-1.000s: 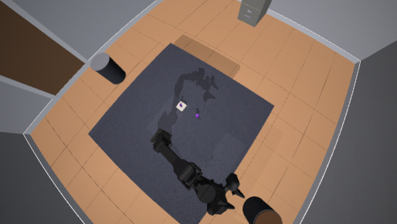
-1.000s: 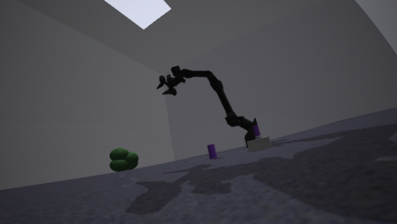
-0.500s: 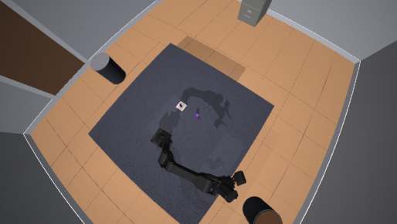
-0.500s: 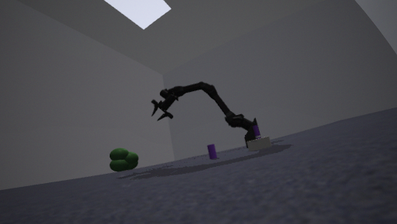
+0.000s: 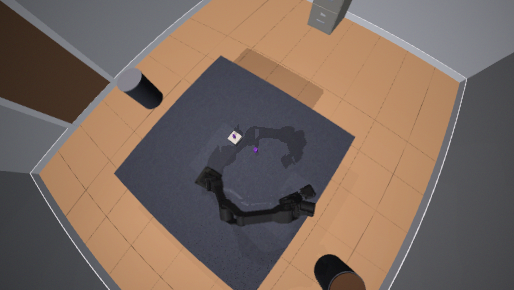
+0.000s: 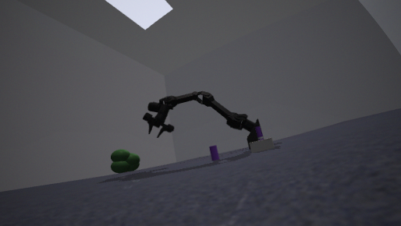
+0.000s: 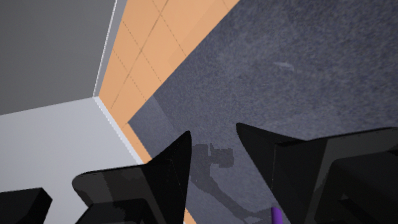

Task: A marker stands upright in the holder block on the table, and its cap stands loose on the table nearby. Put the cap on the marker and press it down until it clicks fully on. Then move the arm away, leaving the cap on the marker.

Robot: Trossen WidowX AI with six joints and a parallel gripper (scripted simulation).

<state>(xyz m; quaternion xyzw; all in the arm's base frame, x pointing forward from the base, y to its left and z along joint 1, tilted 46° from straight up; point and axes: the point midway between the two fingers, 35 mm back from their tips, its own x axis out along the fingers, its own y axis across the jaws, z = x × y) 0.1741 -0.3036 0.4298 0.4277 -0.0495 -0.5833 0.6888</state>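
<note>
My gripper tip is now 36 cm to the right of the purple marker cap, 15 cm above it and 13 cm short of it. Also, from my gripper tip: holder block 53 cm to the left, 16 cm below, 15 cm ahead.
</note>
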